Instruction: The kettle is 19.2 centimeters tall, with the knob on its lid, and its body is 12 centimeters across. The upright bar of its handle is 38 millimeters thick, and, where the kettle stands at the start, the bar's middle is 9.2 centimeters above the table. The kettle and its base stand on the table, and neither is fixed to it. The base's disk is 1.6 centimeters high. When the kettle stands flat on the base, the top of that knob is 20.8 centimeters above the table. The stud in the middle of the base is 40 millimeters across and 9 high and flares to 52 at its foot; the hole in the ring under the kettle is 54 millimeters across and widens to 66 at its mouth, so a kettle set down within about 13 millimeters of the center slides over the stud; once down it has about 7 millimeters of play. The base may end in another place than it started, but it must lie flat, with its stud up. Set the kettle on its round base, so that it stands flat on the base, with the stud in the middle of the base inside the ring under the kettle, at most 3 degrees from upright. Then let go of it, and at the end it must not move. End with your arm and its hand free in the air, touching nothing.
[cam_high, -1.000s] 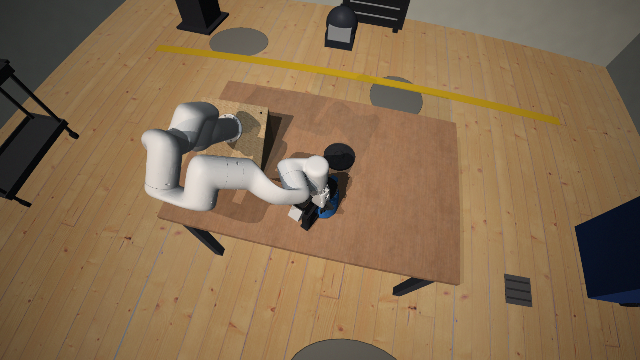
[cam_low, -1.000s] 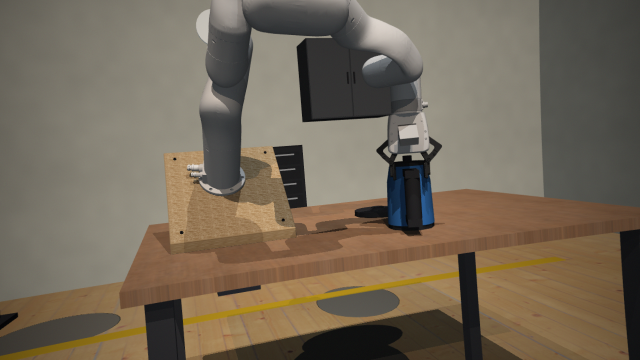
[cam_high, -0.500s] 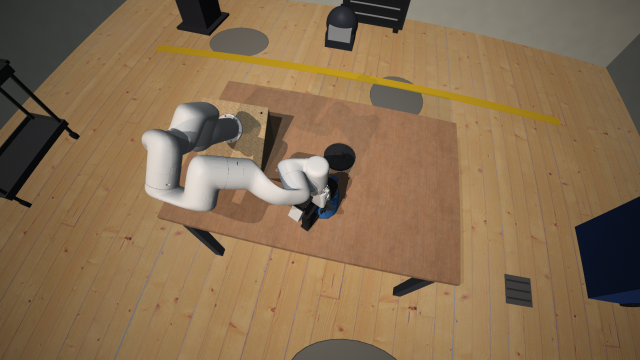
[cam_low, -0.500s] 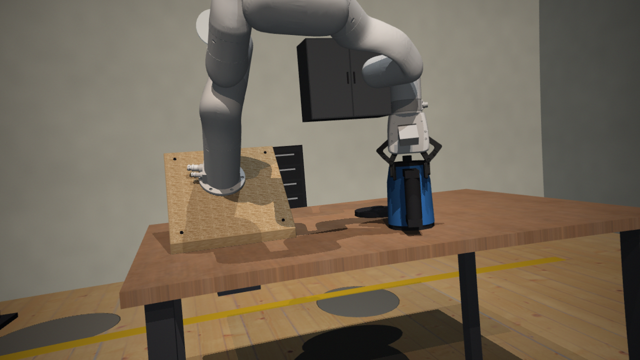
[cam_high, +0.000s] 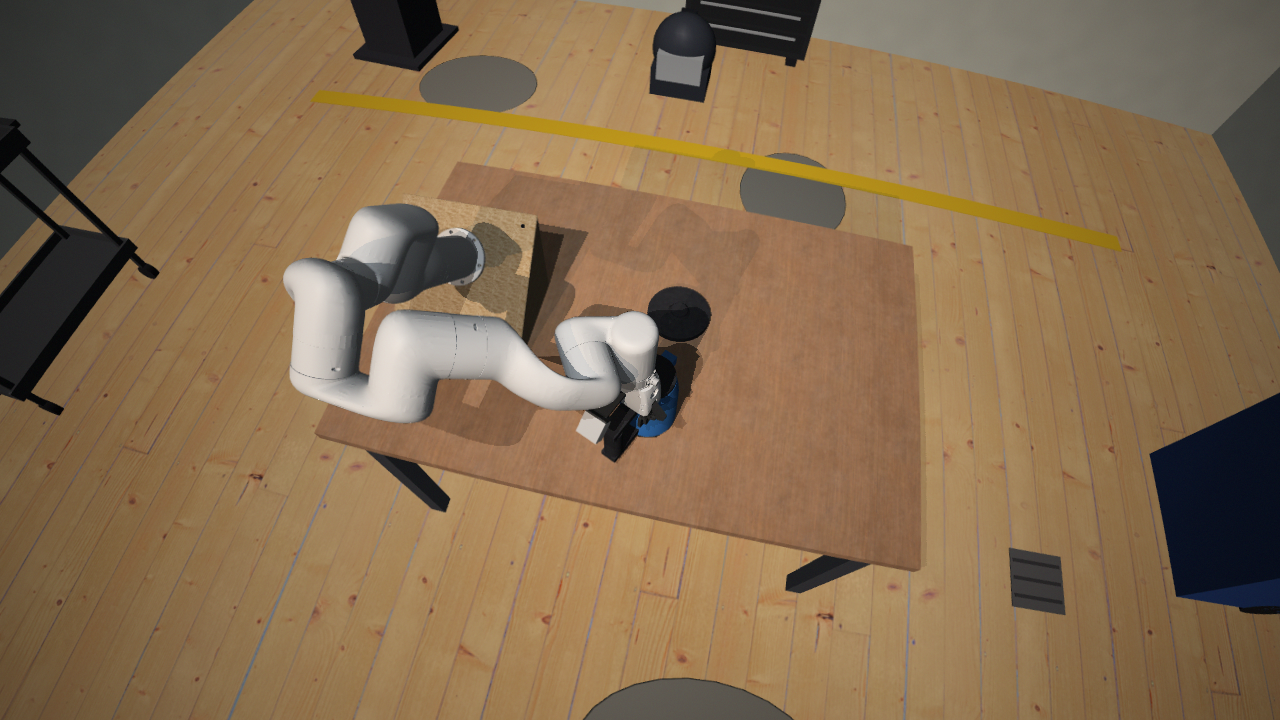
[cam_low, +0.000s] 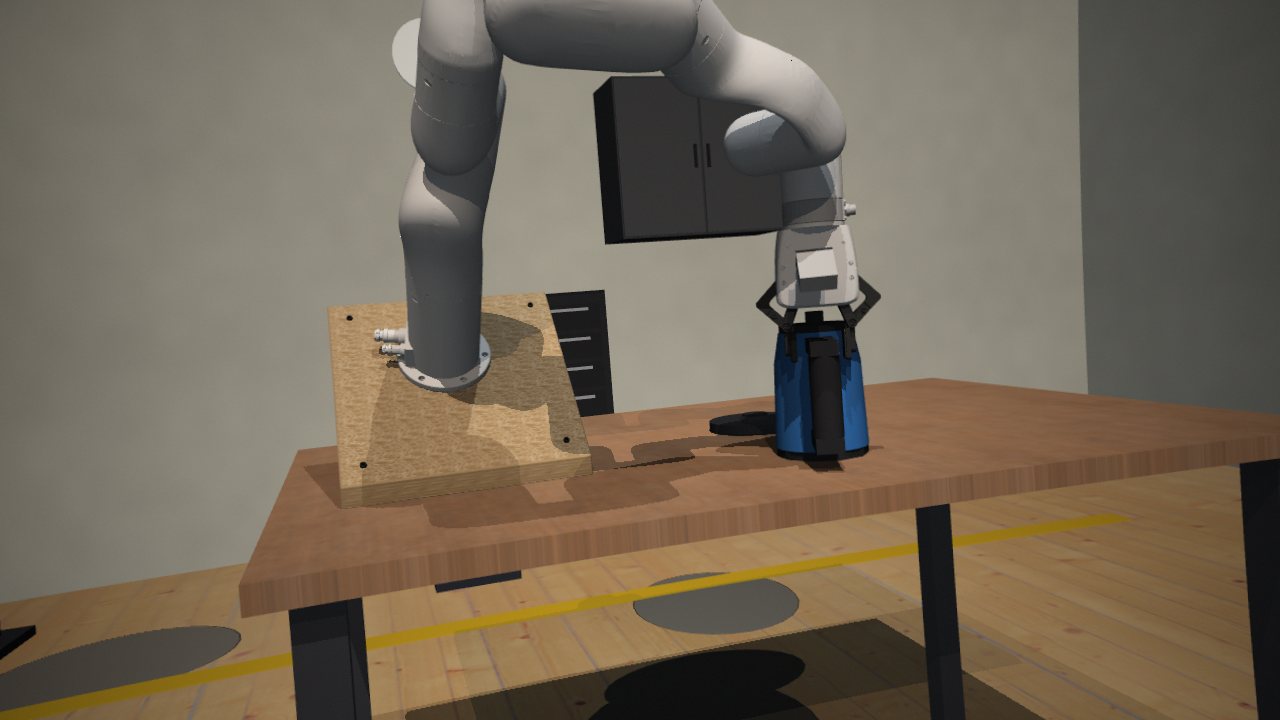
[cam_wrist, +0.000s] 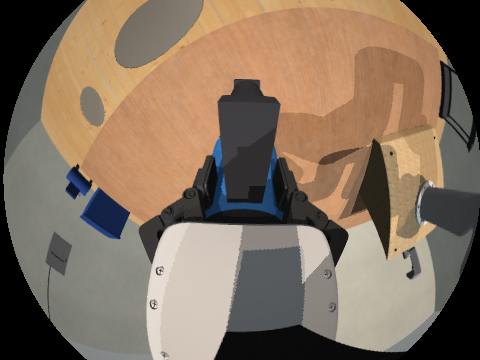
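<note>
The blue kettle is 10 mm ahead of my hand, 30 mm to the left of it and 50 mm below it. From my hand the other things lie so: round black base 10 mm ahead, 330 mm to the left, 140 mm below.
</note>
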